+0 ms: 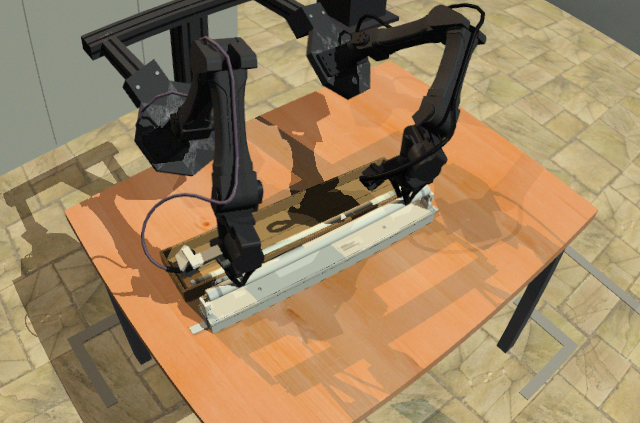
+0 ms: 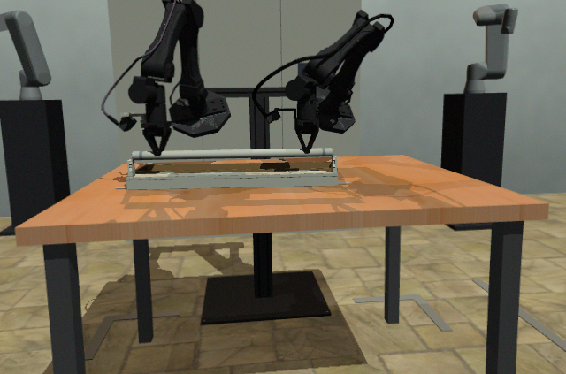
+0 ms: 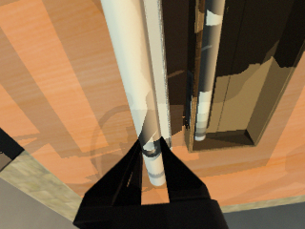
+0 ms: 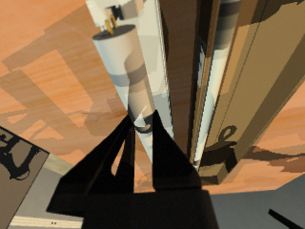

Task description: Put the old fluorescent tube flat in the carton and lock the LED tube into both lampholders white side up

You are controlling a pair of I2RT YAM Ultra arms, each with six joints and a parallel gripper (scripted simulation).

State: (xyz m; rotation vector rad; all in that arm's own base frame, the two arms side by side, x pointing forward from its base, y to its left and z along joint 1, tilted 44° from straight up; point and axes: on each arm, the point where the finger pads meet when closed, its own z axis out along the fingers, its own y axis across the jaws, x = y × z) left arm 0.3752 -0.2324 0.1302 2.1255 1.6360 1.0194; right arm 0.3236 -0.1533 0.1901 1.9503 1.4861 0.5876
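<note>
Right now my right hand is 220 mm to the right of the light fixture, 50 mm above it and 20 mm short of it.
My left hand is 22 cm to the left of the light fixture, 5 cm above it and 2 cm past it.
</note>
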